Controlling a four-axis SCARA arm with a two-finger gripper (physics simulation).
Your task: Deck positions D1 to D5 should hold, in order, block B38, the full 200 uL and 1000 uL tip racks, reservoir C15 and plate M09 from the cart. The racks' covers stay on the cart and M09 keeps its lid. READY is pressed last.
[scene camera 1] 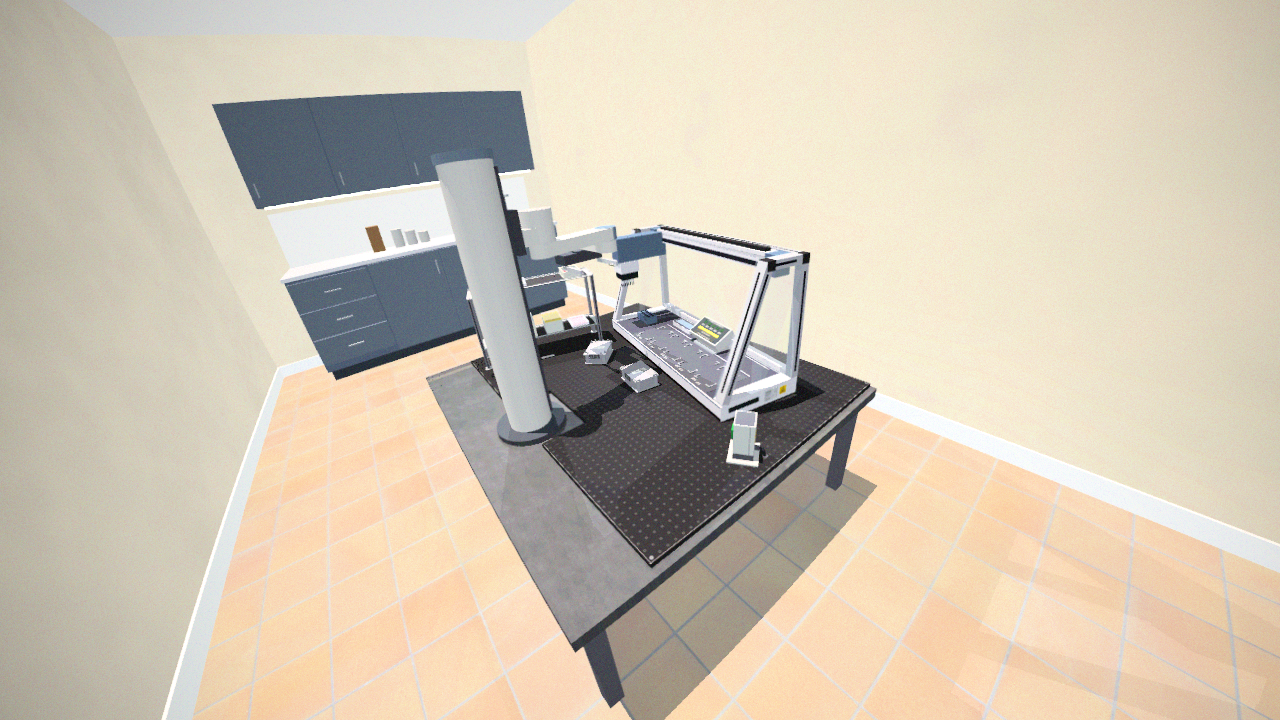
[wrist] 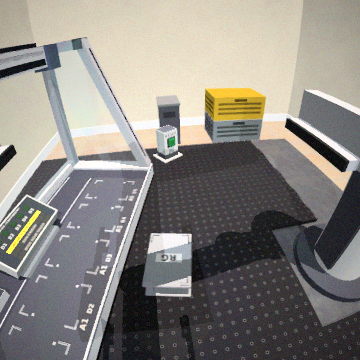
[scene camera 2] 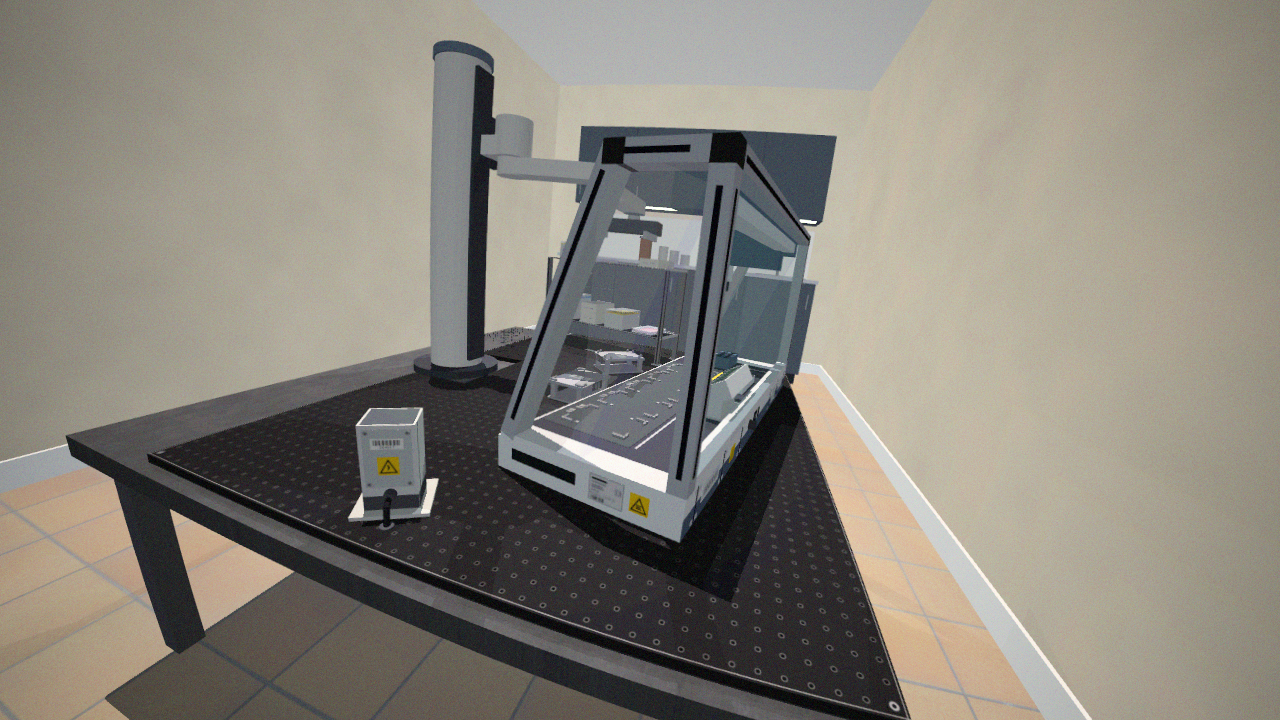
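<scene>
My gripper (wrist: 148,113) is open, its wide-apart fingers at the left and right of the wrist view, with nothing between them. It hangs above the table beside the deck (wrist: 55,320) (scene camera 1: 756,364). Positions D3 to D5 show bare corner brackets, as does the visible part of D2. A dark blue block (scene camera 1: 657,315) stands at the deck's far end; its label is unreadable. On the cart (scene camera 1: 594,308), a yellow-topped rack (scene camera 1: 550,322) (scene camera 2: 622,317) and a pink plate (scene camera 1: 577,319) (scene camera 2: 650,330) show on the lower shelf. C15 and M09 cannot be made out.
The RG station (wrist: 170,262) (scene camera 1: 640,377) (scene camera 2: 572,385) stands beside the deck, with another white station (scene camera 1: 597,351) (scene camera 2: 617,360) nearer the cart. A display panel (wrist: 27,234) (scene camera 1: 711,332) sits on the deck. A pedestal with a green button (wrist: 167,141) (scene camera 1: 744,434) (scene camera 2: 390,456) and the deck's frame posts rise nearby.
</scene>
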